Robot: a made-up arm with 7 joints.
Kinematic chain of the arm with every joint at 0, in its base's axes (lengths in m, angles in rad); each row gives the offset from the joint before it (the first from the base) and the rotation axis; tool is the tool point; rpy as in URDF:
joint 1: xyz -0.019 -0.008 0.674 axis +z
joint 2: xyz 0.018 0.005 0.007 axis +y
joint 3: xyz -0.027 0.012 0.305 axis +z
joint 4: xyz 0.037 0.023 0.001 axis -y
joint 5: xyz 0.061 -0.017 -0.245 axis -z
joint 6: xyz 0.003 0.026 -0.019 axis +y
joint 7: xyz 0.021 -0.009 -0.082 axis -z
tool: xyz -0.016 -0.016 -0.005 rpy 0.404 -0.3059 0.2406
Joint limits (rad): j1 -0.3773..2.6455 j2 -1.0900..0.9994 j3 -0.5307..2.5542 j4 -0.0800..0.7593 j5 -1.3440..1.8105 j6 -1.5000..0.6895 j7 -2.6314..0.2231
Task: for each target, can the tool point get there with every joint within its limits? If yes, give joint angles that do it. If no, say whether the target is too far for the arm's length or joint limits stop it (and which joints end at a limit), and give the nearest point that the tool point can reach.
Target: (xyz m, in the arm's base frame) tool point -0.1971 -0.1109 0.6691
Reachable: yes | joints 2.3571 -0.3022 1.2563 0.2804 -0.7194 0.4842 -1.4847
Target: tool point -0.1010 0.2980 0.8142
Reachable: yes | joints 1.9521 -0.0851 -0.1664 0.6746 0.0251 -0.2012 -1.2234
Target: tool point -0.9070 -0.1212 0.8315
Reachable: no: too far | nearest point -0.4360 -0.0612 0.7645 | short by 0.479 m
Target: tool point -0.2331 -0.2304 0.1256
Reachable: no: joint limits stop it (at a limit: joint 2, joint 3, joint 4, joint 7) | nearest point -0.2206 -0.2174 0.4315 | short by 0.306 m
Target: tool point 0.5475 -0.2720 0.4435
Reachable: no: joint limits stop it (at a limit: joint 1, joint 4, joint 7) | nearest point 0.3247 -0.1612 0.5407 | short by 0.267 m
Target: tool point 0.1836 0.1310 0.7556
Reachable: yes | joints 0.4926 -0.1990 0.1848 0.4609 1.2921 -0.0672 -1.6920
